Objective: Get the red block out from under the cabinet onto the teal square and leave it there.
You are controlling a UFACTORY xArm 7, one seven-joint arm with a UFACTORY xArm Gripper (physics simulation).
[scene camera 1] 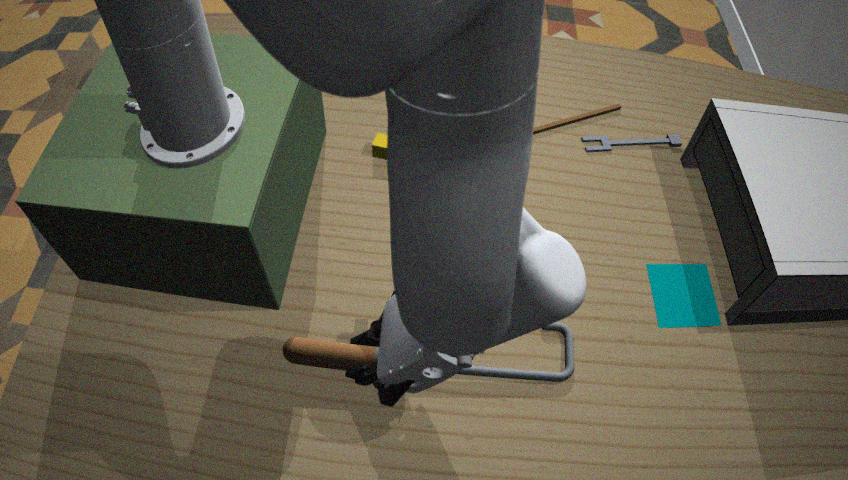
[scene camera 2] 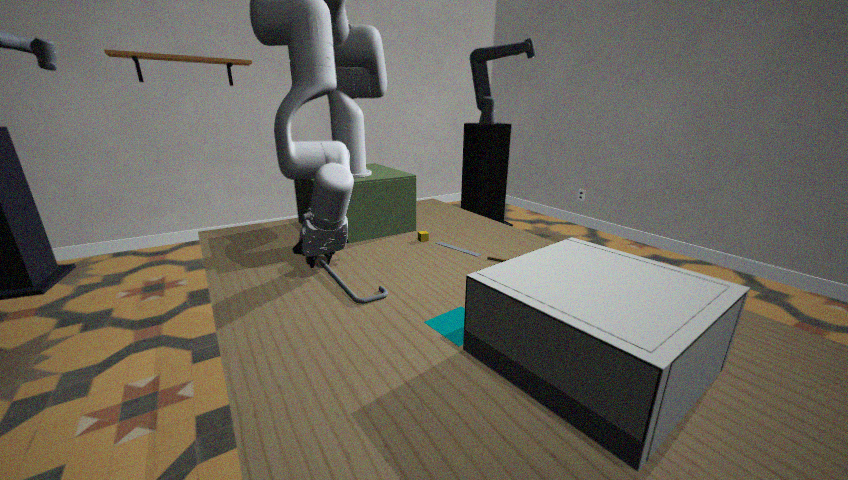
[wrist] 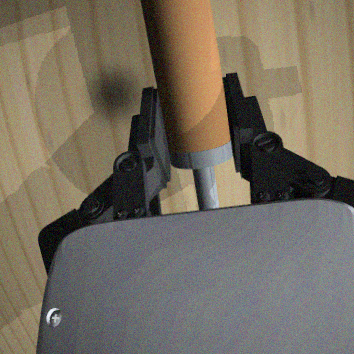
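Where they show: gripper, fingertip midpoint: (scene camera 1: 358, 361) (scene camera 2: 318, 261) (wrist: 193, 101); arm's base at its link origin: (scene camera 1: 192, 126).
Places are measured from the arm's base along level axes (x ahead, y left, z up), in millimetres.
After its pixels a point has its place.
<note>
My gripper (scene camera 1: 361, 356) {x 245, y -141, z -172 mm} (scene camera 2: 320, 260) {x 245, y -141, z -172 mm} (wrist: 193, 101) {x 245, y -141, z -172 mm} is shut on the orange-brown handle of a grey hooked rod. The handle (scene camera 1: 321, 350) {x 206, y -151, z -144 mm} (wrist: 195, 60) {x 226, y -140, z -146 mm} points away from the cabinet, and the rod's bent hook end (scene camera 1: 569, 350) {x 478, y -58, z -168 mm} (scene camera 2: 371, 297) {x 484, y -63, z -169 mm} extends toward the cabinet side, short of the teal square. The teal square (scene camera 1: 669, 297) {x 603, y 58, z -180 mm} (scene camera 2: 446, 324) {x 615, y 45, z -180 mm} lies flat on the table beside the cabinet. The white-topped cabinet (scene camera 1: 791, 178) {x 727, y 203, z -45 mm} (scene camera 2: 601, 291) {x 809, y 189, z -45 mm} has dark sides and a low dark gap beneath. The red block does not show in any view; the space under the cabinet is hidden.
A yellow cube (scene camera 1: 379, 145) {x 168, y 162, z -155 mm} (scene camera 2: 423, 236) {x 182, y 169, z -163 mm} stands near the green base block (scene camera 1: 261, 178) {x 115, y -46, z 0 mm} (scene camera 2: 383, 208) {x 96, y 74, z -90 mm}. A thin grey strip (scene camera 2: 458, 249) {x 279, y 237, z -179 mm}, a brown stick (scene camera 1: 580, 118) {x 439, y 335, z -174 mm} and a grey forked tool (scene camera 1: 642, 142) {x 543, y 321, z -175 mm} lie across the table from the gripper.
</note>
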